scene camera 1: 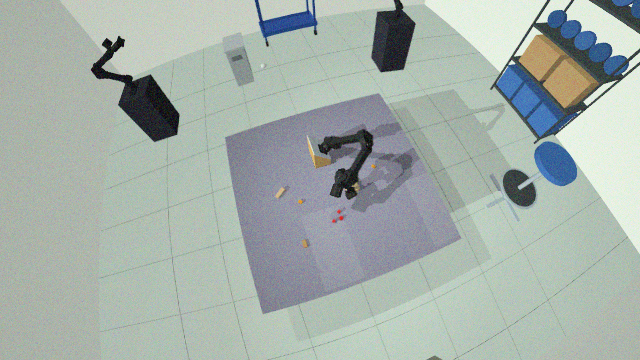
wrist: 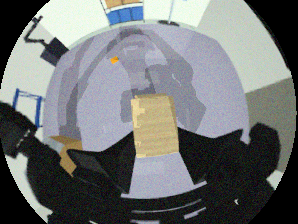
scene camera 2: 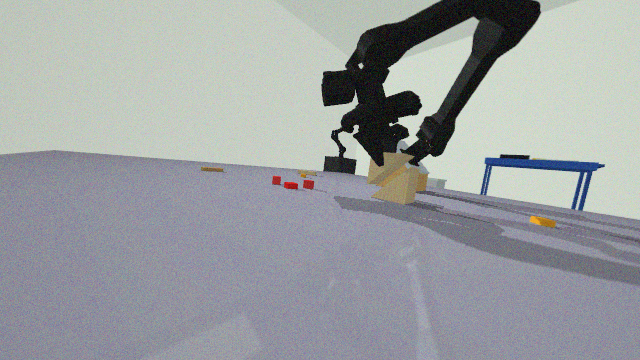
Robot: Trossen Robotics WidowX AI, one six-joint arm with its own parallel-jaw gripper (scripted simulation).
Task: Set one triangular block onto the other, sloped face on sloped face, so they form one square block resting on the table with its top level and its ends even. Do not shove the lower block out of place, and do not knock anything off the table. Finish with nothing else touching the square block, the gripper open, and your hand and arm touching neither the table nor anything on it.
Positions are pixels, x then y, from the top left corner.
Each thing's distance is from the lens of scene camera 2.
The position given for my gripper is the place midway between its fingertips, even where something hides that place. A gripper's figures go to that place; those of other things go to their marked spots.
my gripper (scene camera 2: pixel 387 167): 40 cm
tan triangular block (scene camera 2: pixel 392 161): 37 cm
tan triangular block (scene camera 2: pixel 402 189): 36 cm
